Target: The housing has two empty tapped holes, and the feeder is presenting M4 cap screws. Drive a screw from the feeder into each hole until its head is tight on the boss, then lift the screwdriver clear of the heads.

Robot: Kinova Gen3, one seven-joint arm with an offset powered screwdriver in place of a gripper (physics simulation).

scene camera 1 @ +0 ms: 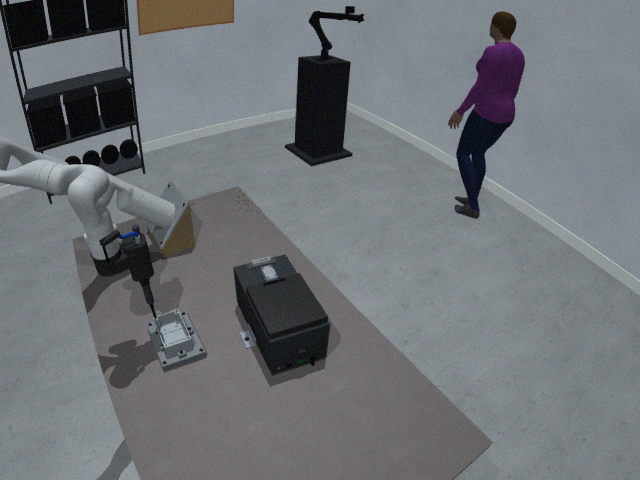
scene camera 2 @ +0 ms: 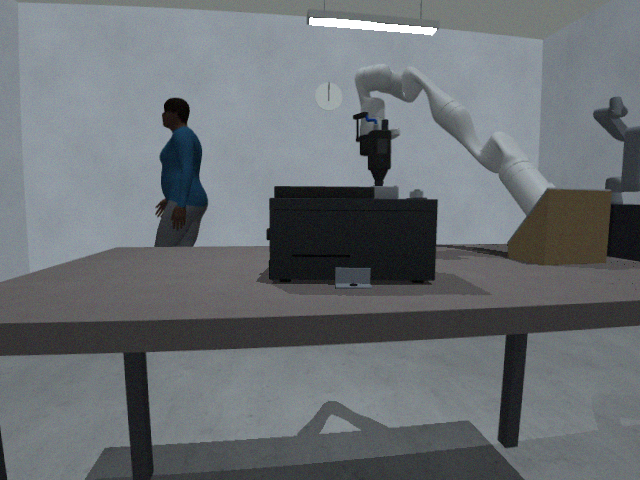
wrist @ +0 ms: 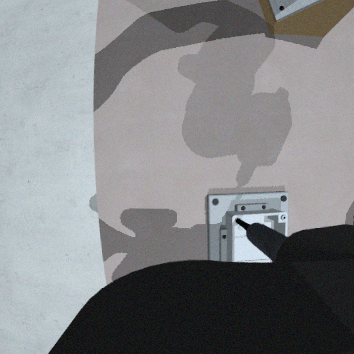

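Observation:
The screwdriver point(scene camera 1: 155, 316) point(wrist: 238, 220) points down, with its thin tip at one corner boss of the grey housing point(scene camera 1: 179, 349) point(wrist: 229, 246). In scene camera 2 its lower end is hidden behind the feeder. The tip covers that corner's hole, and whether a screw is under it cannot be told. Another corner boss point(wrist: 283, 217) shows a small dark centre inside a pale ring; hole or screw head cannot be told. The black screw feeder point(scene camera 1: 289, 304) point(scene camera 2: 351, 240) stands beside the housing, with a pale block point(scene camera 1: 269, 272) point(scene camera 2: 386, 192) on top. Screws there are too small to make out.
A wooden wedge mount point(scene camera 1: 180, 235) point(scene camera 2: 573, 227) carries the arm's base on the table point(scene camera 1: 310, 413) point(scene camera 2: 129, 299). A small metal bracket point(scene camera 1: 247, 339) point(scene camera 2: 353, 277) sits beside the feeder. A person in purple point(scene camera 1: 500, 82) and a person in blue point(scene camera 2: 180, 160) stand away from the table.

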